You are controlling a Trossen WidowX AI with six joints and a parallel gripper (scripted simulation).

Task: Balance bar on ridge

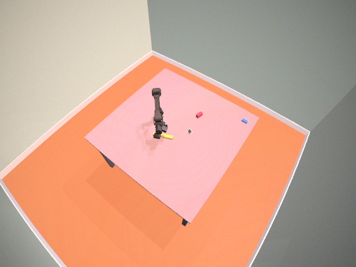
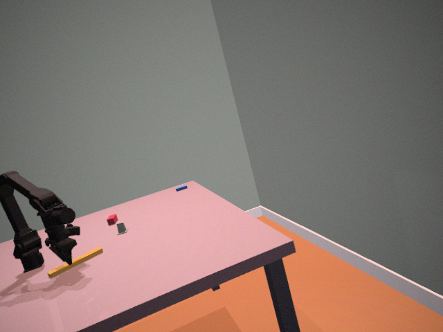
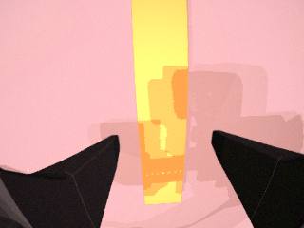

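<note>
The yellow-orange bar lies 3 cm ahead of my gripper tip, 1 cm to the left of it and 1 cm below it. Also, from my gripper tip: flat blue block: 59 cm ahead, 67 cm to the left, 1 cm below; red block: 17 cm ahead, 43 cm to the left.
</note>
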